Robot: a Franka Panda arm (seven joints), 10 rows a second.
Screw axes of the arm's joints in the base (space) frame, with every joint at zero. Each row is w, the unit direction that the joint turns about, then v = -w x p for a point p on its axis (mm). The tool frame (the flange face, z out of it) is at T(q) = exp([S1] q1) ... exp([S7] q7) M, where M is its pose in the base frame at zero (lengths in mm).
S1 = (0, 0, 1, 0, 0, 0)
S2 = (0, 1, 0, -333, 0, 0)
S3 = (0, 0, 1, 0, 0, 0)
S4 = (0, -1, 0, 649, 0, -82.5)
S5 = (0, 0, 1, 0, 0, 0)
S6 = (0, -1, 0, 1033, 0, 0)
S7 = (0, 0, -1, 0, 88, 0)
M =
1 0 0 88
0 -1 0 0
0 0 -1 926
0 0 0 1
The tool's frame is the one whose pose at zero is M.
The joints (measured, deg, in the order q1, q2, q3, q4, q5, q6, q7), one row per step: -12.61 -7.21 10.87 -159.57 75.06 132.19 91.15; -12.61 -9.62 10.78 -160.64 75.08 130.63 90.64; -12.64 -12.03 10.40 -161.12 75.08 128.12 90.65; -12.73 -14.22 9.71 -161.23 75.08 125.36 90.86; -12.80 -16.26 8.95 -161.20 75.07 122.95 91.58; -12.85 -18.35 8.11 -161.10 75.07 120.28 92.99; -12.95 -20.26 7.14 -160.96 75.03 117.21 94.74; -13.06 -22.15 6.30 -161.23 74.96 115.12 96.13; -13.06 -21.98 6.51 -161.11 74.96 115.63 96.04
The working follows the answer.
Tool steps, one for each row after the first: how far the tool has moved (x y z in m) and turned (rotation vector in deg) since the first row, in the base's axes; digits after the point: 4 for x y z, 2 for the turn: -0.0048 0.0023 0.0085 0.79 -1.27 0.92; -0.0062 0.0050 0.0201 2.48 -2.55 1.66; -0.0059 0.0064 0.0327 4.49 -3.82 2.12; -0.0050 0.0068 0.0455 6.32 -4.82 2.12; -0.0043 0.0075 0.0593 8.49 -5.38 1.87; -0.0044 0.0081 0.0727 11.09 -5.46 1.59; -0.0067 0.0075 0.0830 12.82 -5.59 1.21; -0.0057 0.0075 0.0826 12.35 -5.70 1.18
Tool pose at each row, in the base's axes (x y z in m, rotation vector in deg; rounded; the steps above come from the unrounded poses): 0.3525 0.0058 0.2299 -30.96 147.40 57.24; 0.3477 0.0082 0.2384 -32.44 145.77 57.85; 0.3463 0.0109 0.2500 -33.43 143.53 59.48; 0.3466 0.0122 0.2626 -33.92 141.08 61.35; 0.3475 0.0126 0.2754 -33.77 139.00 62.97; 0.3482 0.0133 0.2892 -33.03 137.06 65.12; 0.3481 0.0140 0.3026 -31.99 135.20 67.97; 0.3458 0.0133 0.3129 -31.06 133.87 69.74; 0.3468 0.0133 0.3125 -31.18 134.12 69.14

